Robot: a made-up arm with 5 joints. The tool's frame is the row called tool.
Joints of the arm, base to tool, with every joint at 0 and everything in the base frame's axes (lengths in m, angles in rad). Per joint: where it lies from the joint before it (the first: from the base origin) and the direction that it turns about. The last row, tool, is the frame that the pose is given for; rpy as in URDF.
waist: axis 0 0 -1 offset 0.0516 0 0.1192
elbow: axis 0 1 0 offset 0.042 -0.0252 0.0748
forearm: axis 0 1 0 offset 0.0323 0 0.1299
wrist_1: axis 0 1 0 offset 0.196 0 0.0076
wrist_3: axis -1 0 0 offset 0.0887 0.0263 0
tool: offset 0 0 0 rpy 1.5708 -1.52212 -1.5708
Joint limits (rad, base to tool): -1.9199..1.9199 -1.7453..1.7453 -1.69..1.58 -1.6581..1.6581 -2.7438..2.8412
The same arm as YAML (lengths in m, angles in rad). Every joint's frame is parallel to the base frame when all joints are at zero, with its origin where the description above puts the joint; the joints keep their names.
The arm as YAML. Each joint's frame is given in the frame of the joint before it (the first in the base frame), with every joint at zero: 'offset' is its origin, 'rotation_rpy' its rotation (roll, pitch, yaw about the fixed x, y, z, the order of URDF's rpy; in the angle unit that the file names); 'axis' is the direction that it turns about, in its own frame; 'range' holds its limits. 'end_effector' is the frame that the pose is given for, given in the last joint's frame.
length_unit: m
angle_unit: rad
chain:
  - id: waist
    offset: [0.0516, 0.0, 0.1192]
    rotation_rpy: [0.0, 0.0, 0.0]
    axis: [0.0, 0.0, -1.0]
    range: [-1.9199, 1.9199]
  - id: elbow
    offset: [0.042, -0.0252, 0.0748]
    rotation_rpy: [0.0, 0.0, 0.0]
    axis: [0.0, 1.0, 0.0]
    range: [-1.7453, 1.7453]
  - id: forearm
    offset: [0.0323, 0.0, 0.1299]
    rotation_rpy: [0.0, 0.0, 0.0]
    axis: [0.0, 1.0, 0.0]
    range: [-1.69, 1.58]
  - id: wrist_1
    offset: [0.196, 0.0, 0.0076]
    rotation_rpy: [0.0, 0.0, 0.0]
    axis: [0.0, 1.0, 0.0]
    range: [-1.6581, 1.6581]
  - id: wrist_3
    offset: [0.0887, 0.0263, 0.0]
    rotation_rpy: [0.0, 0.0, 0.0]
    axis: [-1.0, 0.0, 0.0]
    range: [-2.7438, 2.8412]
end_effector:
  offset: [0.0, 0.0, 0.0]
  rotation_rpy: [1.5708, -1.5221, -1.5708]

